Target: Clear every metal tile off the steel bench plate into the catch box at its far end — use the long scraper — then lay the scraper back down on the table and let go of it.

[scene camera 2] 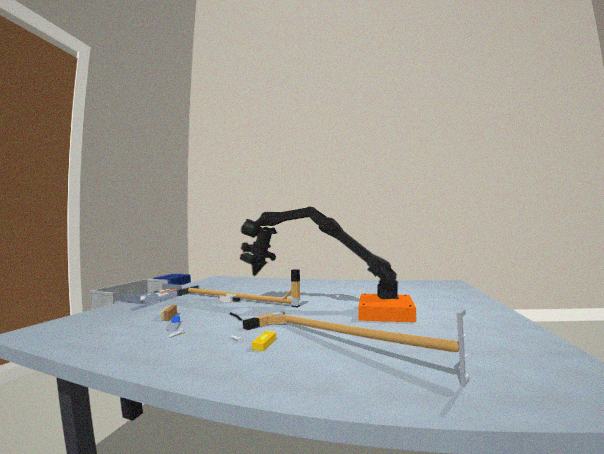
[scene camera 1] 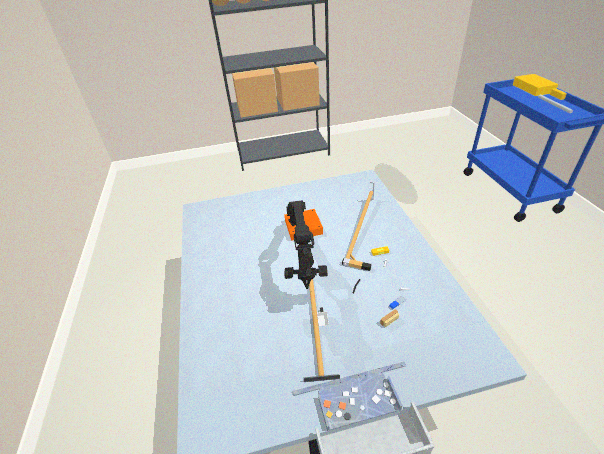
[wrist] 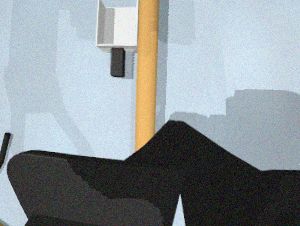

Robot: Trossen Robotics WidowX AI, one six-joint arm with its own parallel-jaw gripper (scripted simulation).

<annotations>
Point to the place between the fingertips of my gripper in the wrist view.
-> At 174, 127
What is my gripper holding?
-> Nothing.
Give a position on a long scraper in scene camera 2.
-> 295, 274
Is my gripper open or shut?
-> Shut.
</annotations>
